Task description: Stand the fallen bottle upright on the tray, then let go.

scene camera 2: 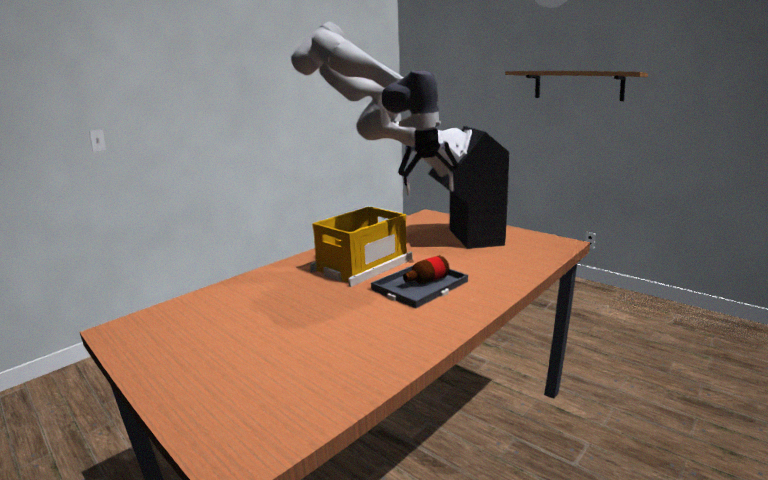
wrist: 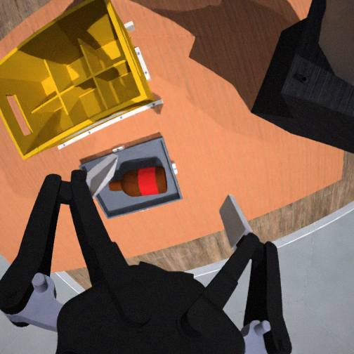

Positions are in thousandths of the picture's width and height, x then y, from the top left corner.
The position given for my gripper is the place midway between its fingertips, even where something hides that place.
I see my gripper (scene camera 2: 561, 401), a yellow crate (scene camera 2: 458, 507), a dark grey tray (scene camera 2: 540, 614) and a brown bottle (scene camera 2: 558, 564).
The yellow crate also shows in the wrist view (wrist: 216, 205). The dark grey tray shows as well in the wrist view (wrist: 434, 431). The brown bottle shows as well in the wrist view (wrist: 428, 510).
